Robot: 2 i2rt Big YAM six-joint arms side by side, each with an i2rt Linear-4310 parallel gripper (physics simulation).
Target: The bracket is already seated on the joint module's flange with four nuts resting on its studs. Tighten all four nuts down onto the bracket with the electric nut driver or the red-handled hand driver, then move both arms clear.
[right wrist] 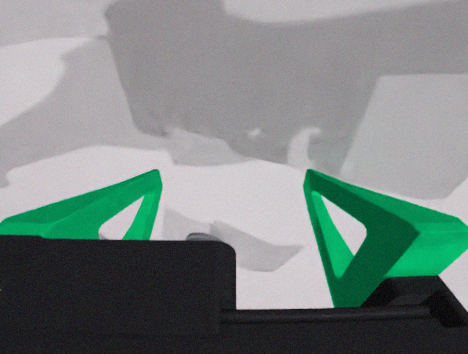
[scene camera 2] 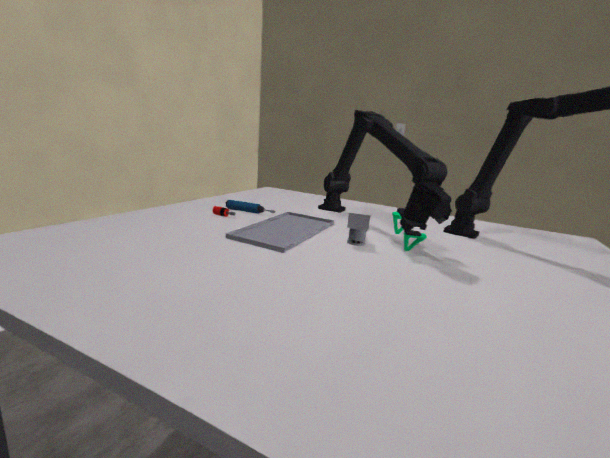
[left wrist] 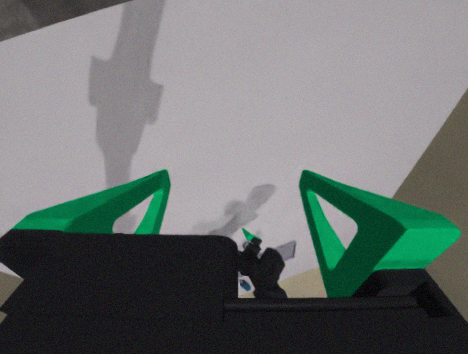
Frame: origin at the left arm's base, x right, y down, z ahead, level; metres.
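Seen in the pictures: left gripper, fingertip midpoint: [left wrist: 234, 177]; right gripper, fingertip midpoint: [right wrist: 232, 177] [scene camera 2: 401, 241] [left wrist: 235, 238]; left arm's base, link origin: [scene camera 2: 460, 233]; right arm's base, link origin: [scene camera 2: 331, 209].
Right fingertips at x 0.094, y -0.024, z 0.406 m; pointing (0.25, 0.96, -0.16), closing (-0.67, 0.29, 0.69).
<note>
Offsets run from my right fingertips to a thing's middle. "spot": to the spot under its first point. Level surfaces: height alone.
The grey joint module @[dx +0.129, dy -0.013, dz +0.072 m] [scene camera 2: 357, 236] stands upright on the table with the grey bracket @[dx +0.129, dy -0.058, dz +0.072 m] [scene camera 2: 359, 220] on top; the nuts are too small to make out. The blue electric nut driver @[dx +0.664, dy +0.004, dz +0.083 m] [scene camera 2: 243, 206] and the red-handled hand driver @[dx +0.668, dy +0.007, dz +0.216 m] [scene camera 2: 220, 211] lie beyond the tray at the left. My right gripper [scene camera 2: 402, 241] [right wrist: 232, 177] is open and empty, low over the table to the right of the module and apart from it. A small grey edge @[spot: dx +0.112, dy +0.019, dz +0.047 m] [right wrist: 200, 236], its identity unclear, shows past the gripper body in the right wrist view. My left gripper [left wrist: 234, 177] is open and empty above the table.
A shallow grey tray @[dx +0.378, dy +0.016, dz +0.159 m] [scene camera 2: 280, 232] lies on the white table @[dy +0.024 m] [scene camera 2: 300, 325], between the drivers and the module. The right arm [scene camera 2: 395, 142] arches behind the module. The left arm [scene camera 2: 500, 145] rises at the right and reaches out of the picture.
</note>
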